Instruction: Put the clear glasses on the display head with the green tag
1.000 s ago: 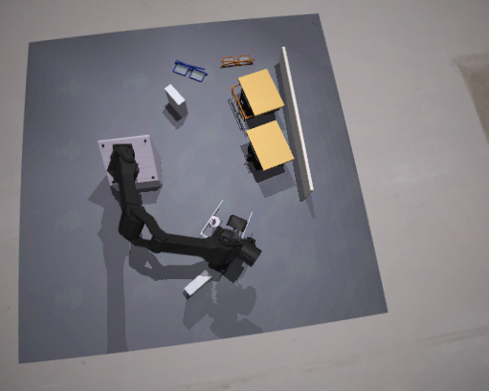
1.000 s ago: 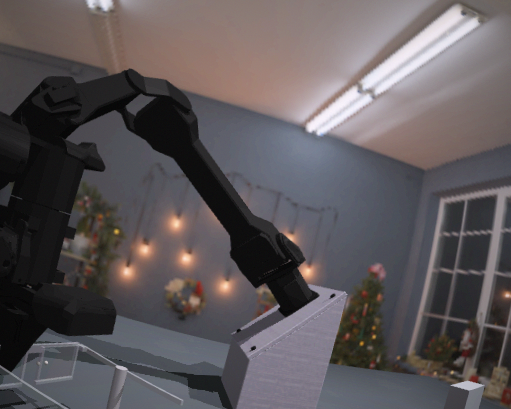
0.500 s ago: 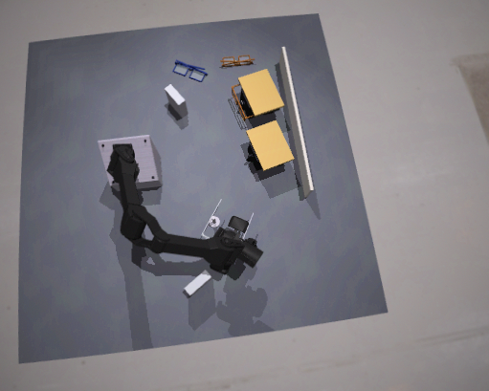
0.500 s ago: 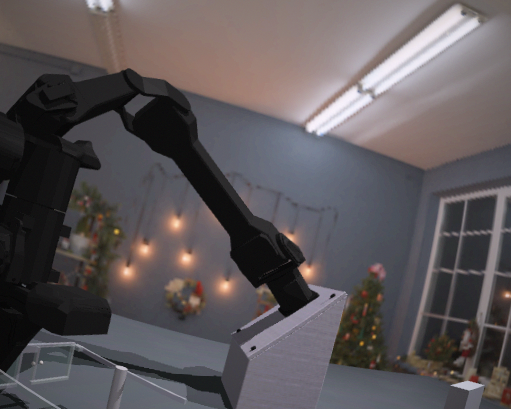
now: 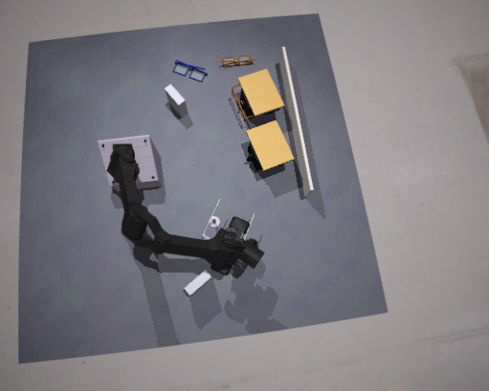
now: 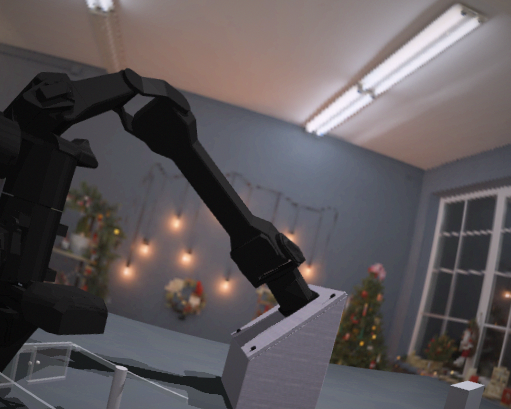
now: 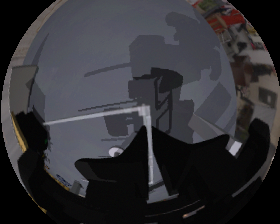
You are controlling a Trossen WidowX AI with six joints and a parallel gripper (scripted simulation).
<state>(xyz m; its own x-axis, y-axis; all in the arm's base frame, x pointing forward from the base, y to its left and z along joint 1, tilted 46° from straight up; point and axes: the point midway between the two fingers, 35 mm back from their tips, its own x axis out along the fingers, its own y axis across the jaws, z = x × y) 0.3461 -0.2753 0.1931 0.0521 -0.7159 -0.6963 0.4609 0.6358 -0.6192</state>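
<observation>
My gripper tip is now 5 cm past the white peg, 11 cm to the right of it and 3 cm above it. From my gripper tip the other things lie so: long white wall (28 cm ahead, 48 cm to the left).
</observation>
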